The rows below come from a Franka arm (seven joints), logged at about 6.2 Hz.
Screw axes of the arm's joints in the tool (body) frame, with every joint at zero. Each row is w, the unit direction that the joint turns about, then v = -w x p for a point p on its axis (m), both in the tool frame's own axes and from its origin. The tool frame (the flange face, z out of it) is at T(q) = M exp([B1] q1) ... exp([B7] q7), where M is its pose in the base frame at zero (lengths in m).
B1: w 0 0 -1 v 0 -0.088 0
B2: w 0 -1 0 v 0.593 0 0.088
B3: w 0 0 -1 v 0 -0.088 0
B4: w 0 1 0 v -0.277 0 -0.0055
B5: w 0 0 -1 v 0 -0.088 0
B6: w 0 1 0 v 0.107 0 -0.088
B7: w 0 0 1 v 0 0 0
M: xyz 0.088 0 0.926 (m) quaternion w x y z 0 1 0 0
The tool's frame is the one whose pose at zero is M.
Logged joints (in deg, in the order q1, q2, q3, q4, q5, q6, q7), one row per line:
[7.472, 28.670, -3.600, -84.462, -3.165, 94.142, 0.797]
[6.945, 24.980, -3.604, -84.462, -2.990, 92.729, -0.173]
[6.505, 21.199, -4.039, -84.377, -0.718, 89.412, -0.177]
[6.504, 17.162, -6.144, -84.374, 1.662, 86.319, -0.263]
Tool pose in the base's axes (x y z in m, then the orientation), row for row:
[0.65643, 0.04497, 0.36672, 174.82, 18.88, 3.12]
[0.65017, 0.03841, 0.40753, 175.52, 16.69, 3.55]
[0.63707, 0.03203, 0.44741, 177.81, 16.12, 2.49]
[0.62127, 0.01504, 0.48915, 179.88, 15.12, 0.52]
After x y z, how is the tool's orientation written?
As angles about the fixed x, y, z axes (roll, pitch, yaw), in degrees.
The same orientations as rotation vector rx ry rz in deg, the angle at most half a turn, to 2 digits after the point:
[171.95, 5.98, -28.38]
[173.12, 6.36, -25.19]
[175.69, 4.29, -24.81]
[178.25, 0.83, -23.66]

